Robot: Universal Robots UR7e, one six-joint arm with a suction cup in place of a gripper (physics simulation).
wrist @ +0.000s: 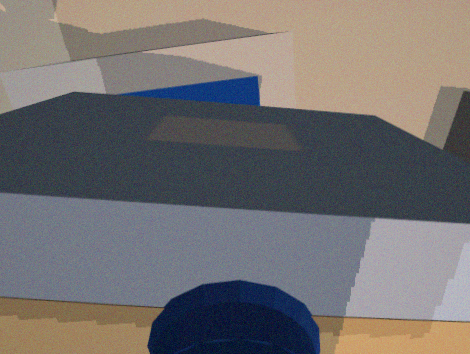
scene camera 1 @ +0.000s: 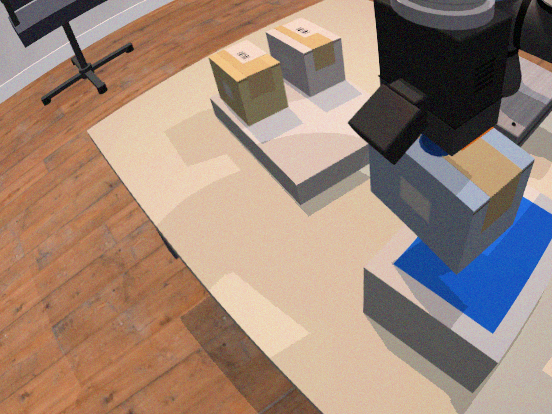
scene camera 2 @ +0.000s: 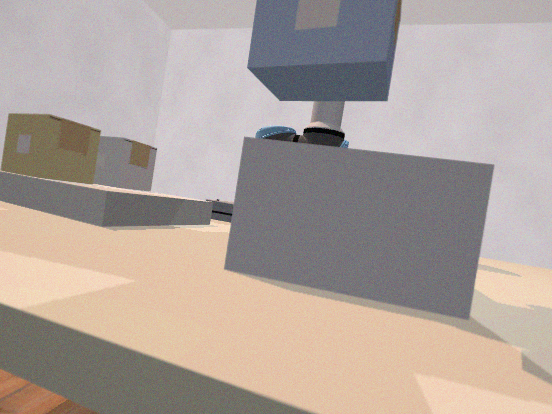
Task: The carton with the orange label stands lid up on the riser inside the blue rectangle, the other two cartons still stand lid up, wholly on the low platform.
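Places are measured from the arm's base along level axes (x back, y right, z up), in metres.
Pixels of known places: hand at its tool point: (wrist: 234,301) (scene camera 1: 437,152).
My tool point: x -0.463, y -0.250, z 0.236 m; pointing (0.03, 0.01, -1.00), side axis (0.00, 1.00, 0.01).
Note:
Ahead of a thing's pixels: the offset from my tool point to its top centre. Level surfaces: height alone.
The blue-grey carton {dx +0.015, dy -0.005, dz +0.014 m} (scene camera 1: 450,225) (scene camera 2: 325,50) (wrist: 225,170) hangs lid up from my suction cup (scene camera 1: 433,145) (wrist: 235,320). A sliver of its orange label shows beside the tool in scene camera 1. The carton is above the riser {dx +0.079, dy -0.039, dz -0.166 m} (scene camera 1: 420,320) (scene camera 2: 350,225) (wrist: 277,65), with a gap below it in scene camera 2. The blue rectangle {dx +0.079, dy -0.039, dz -0.166 m} (scene camera 1: 500,290) (wrist: 225,92) on the riser's top is partly hidden by the carton. The olive carton {dx +0.030, dy +0.488, dz -0.134 m} (scene camera 1: 265,100) (scene camera 2: 40,150) and the grey carton {dx +0.162, dy +0.488, dz -0.135 m} (scene camera 1: 292,65) (scene camera 2: 117,160) stand lid up on the low platform {dx +0.093, dy +0.410, dz -0.238 m} (scene camera 1: 310,155) (scene camera 2: 155,210).
The pale table {dz -0.286 m} (scene camera 1: 240,225) (scene camera 2: 150,310) carries the riser and low platform. The robot's base plate (scene camera 1: 530,97) is behind the tool at the right in scene camera 1. A black stand (scene camera 1: 84,72) is on the wooden floor (scene camera 1: 100,225) at the upper left.

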